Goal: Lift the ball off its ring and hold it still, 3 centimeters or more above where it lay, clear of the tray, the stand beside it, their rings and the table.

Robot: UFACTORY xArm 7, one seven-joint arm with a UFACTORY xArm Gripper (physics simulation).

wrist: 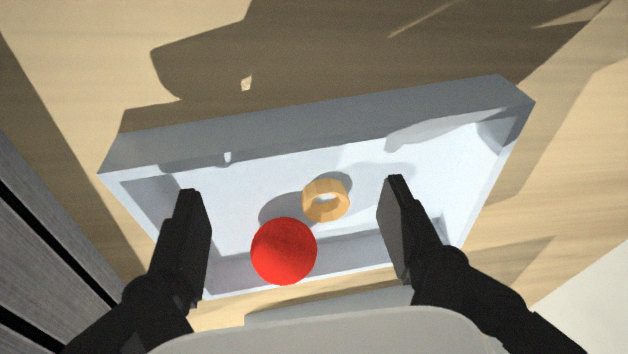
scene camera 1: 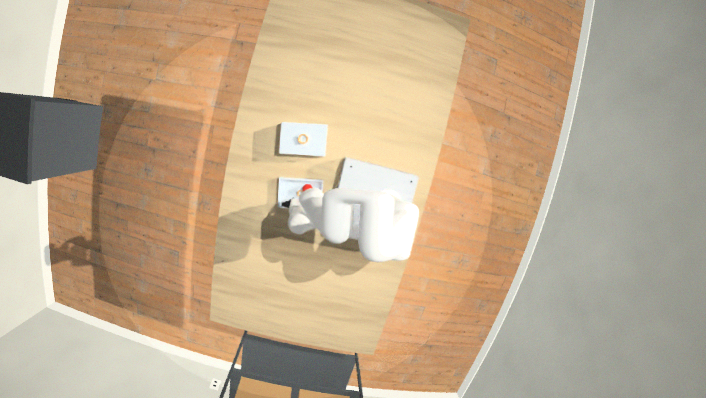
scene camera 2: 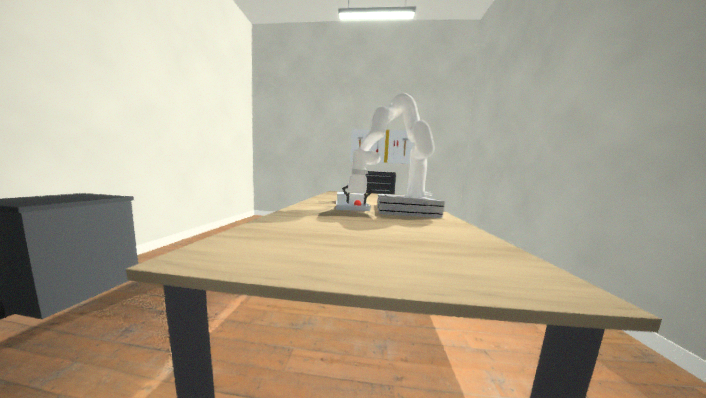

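Where they show: gripper, fingertip midpoint: [wrist: 295, 201] [scene camera 2: 356, 203]; arm's base, origin of the base link: [scene camera 2: 414, 197].
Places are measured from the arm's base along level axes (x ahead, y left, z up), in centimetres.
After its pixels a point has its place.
Observation:
The red ball [scene camera 1: 307, 188] @[x 32.6, y 8.5, z -3.5 cm] [scene camera 2: 357, 203] @[x 32.0, y 11.0, z -5.0 cm] [wrist: 283, 251] @[x 31.9, y 10.9, z -4.3 cm] is in the pale tray [scene camera 1: 286, 187] @[x 41.2, y 12.7, z -7.6 cm] [wrist: 300, 127] @[x 31.4, y 18.2, z -6.0 cm], off its ring. In the wrist view it shows beside the tan ring [wrist: 324, 215] @[x 34.7, y 11.4, z -6.7 cm], toward the tray wall nearest the stand; whether ball and ring touch is unclear. My gripper [scene camera 2: 357, 200] @[x 31.7, y 14.9, z -4.5 cm] [wrist: 295, 201] @[x 31.7, y 14.9, z -4.5 cm] is open and empty, its fingers over the tray. In the wrist view the ball shows between the two fingers, nearer the left one. In scene camera 1 the arm hides part of the tray and most of the gripper.
The pale stand [scene camera 1: 288, 148] @[x 46.7, y -3.8, z -1.4 cm] [wrist: 350, 300] @[x 42.2, y -3.1, z -7.3 cm] is beside the tray and carries its own ring [scene camera 1: 298, 139] @[x 44.4, y -8.9, z -0.4 cm]. The arm's grey base block [scene camera 1: 380, 172] @[x 8.3, y -10.7, z -0.6 cm] [scene camera 2: 411, 206] @[x 1.8, y 18.2, z -2.9 cm] stands on the other side. The wooden table [scene camera 1: 350, 75] @[x 37.0, y -43.1, z -7.9 cm] [scene camera 2: 390, 260] @[x 6.7, y 74.3, z -7.9 cm] bears them all.

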